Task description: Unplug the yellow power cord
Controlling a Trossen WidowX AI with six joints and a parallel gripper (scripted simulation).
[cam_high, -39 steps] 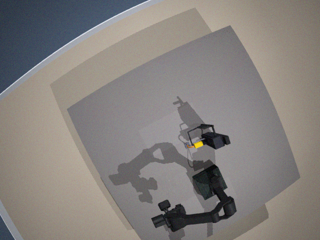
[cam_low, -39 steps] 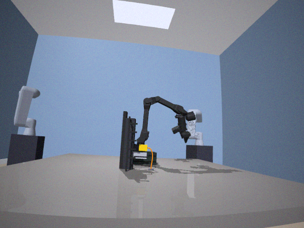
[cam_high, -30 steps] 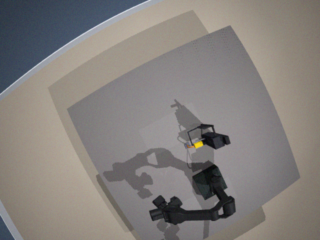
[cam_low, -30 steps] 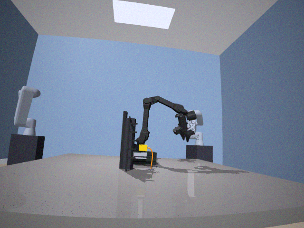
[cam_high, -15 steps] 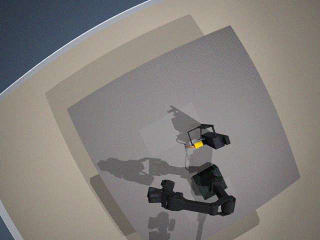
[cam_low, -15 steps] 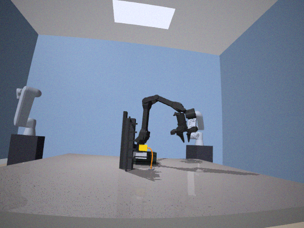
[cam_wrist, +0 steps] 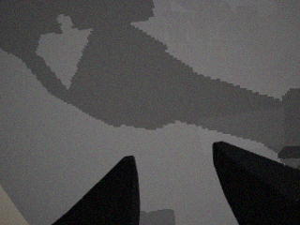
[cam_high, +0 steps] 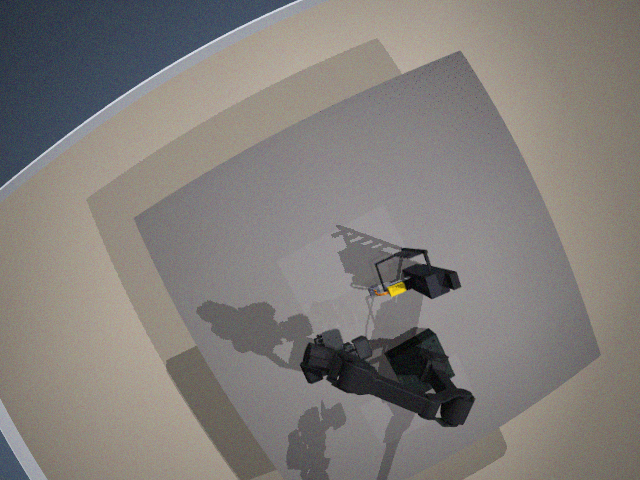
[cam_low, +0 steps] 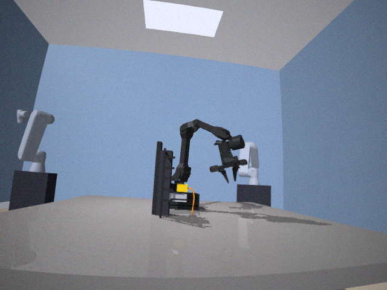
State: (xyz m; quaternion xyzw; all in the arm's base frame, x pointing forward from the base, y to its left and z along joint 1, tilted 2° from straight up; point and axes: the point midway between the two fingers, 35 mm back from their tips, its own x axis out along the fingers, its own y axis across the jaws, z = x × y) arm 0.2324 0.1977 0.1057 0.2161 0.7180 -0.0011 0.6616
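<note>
The yellow plug is 2 cm ahead of my gripper tip, 28 cm to the right of it and 3 cm below it.
</note>
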